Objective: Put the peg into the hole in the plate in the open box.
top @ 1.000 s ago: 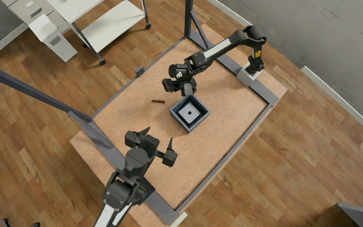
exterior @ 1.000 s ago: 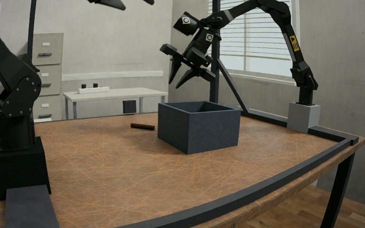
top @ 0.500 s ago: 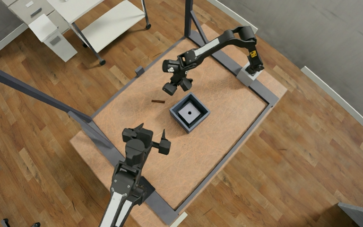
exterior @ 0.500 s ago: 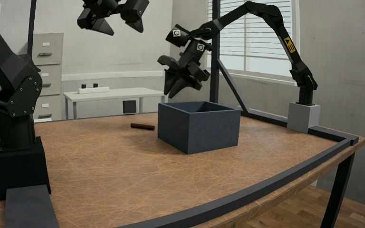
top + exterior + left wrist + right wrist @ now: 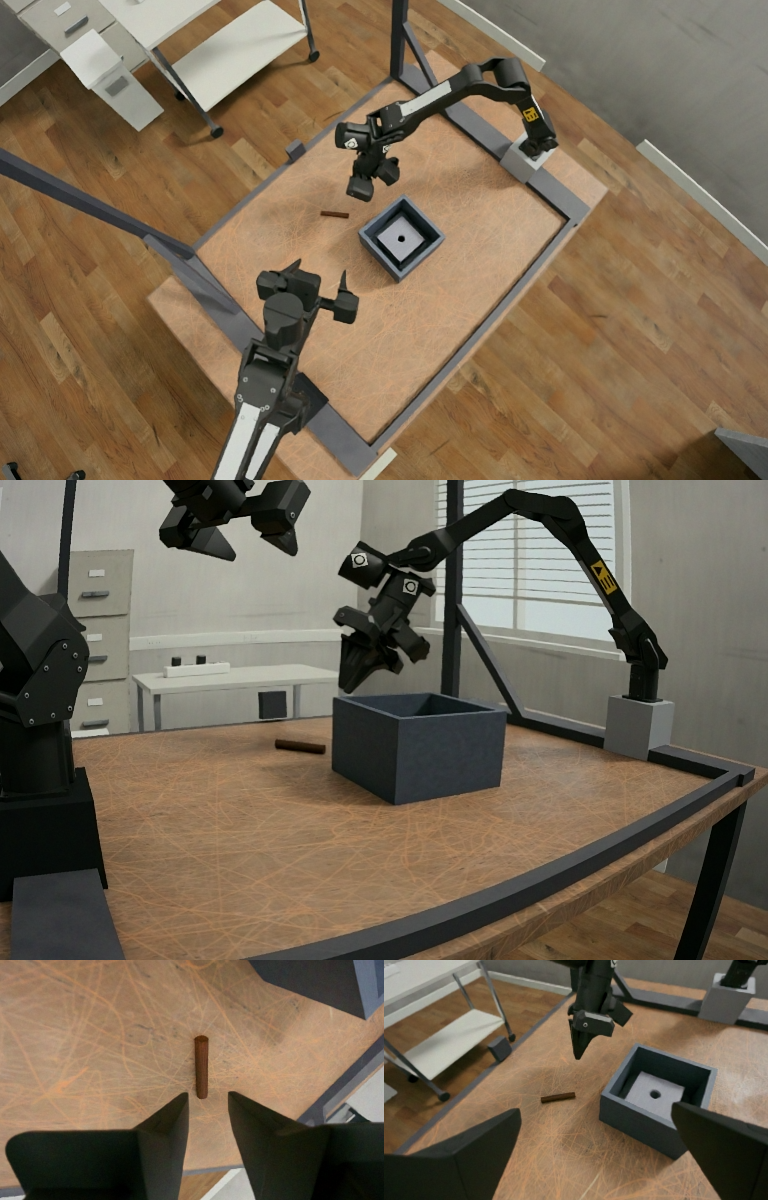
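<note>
My left hand is 2 cm past the brown peg, 8 cm to the left of it and 11 cm above it. The rest, counted from my left hand: dark box: 17 cm ahead, 2 cm to the right, 9 cm below; then dark frame rail: 49 cm ahead, 4 cm to the right, 11 cm below; then pale plate: 17 cm ahead, 2 cm to the right, 8 cm below.
</note>
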